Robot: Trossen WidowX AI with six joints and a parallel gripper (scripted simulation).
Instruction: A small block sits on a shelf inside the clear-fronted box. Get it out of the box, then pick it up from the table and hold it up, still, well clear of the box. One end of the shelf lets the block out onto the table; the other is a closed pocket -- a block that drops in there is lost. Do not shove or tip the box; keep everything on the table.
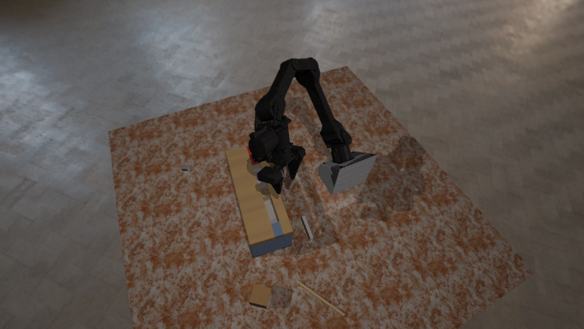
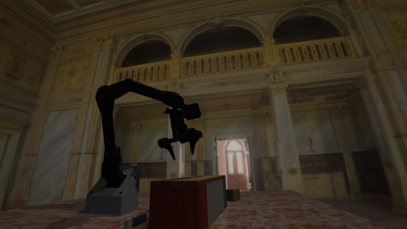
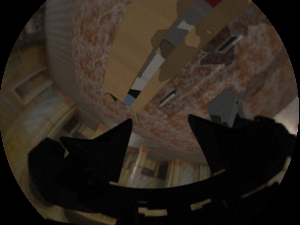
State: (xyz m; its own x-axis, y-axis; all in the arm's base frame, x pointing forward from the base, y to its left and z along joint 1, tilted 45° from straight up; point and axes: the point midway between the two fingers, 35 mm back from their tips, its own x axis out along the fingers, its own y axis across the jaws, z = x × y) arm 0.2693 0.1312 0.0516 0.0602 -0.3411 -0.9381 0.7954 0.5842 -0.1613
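My gripper tip is now 15 cm above the box, 8 cm to the left of it and 4 cm short of it. Round my gripper tip: thin wooden stick: 31 cm to the left, 21 cm below, 1 cm ahead; grey piece: 35 cm to the right, 30 cm ahead, 20 cm below; tan block: 12 cm below, 7 cm to the right, 5 cm ahead.
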